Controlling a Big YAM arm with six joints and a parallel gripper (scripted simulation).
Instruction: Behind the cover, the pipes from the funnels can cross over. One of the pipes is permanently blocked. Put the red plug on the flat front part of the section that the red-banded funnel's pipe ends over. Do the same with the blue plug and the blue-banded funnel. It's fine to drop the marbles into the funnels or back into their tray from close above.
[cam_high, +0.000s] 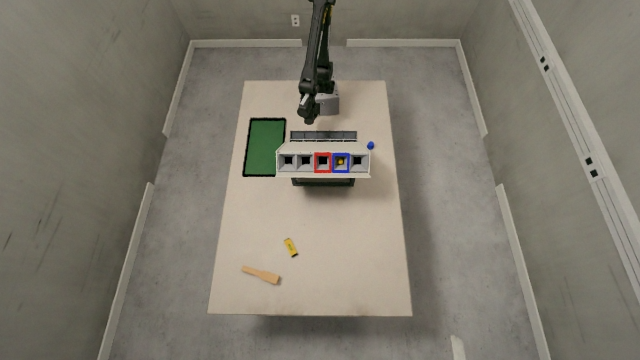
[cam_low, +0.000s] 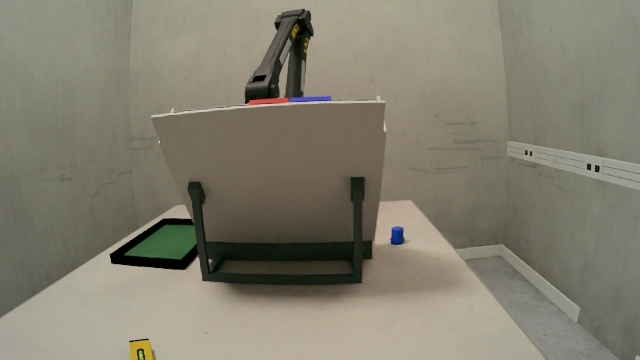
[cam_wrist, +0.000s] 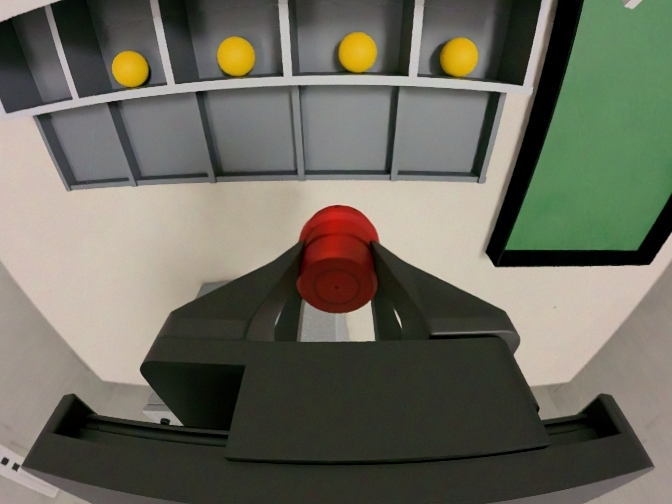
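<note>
Right now the red plug is right at my hand. The rest, counted from my hand: green marble tray: 24 cm to the right, 13 cm below, 13 cm ahead; then blue plug: 34 cm to the left, 12 cm below, 3 cm ahead; then cover: 19 cm ahead, 10 cm to the left, 7 cm above.
</note>
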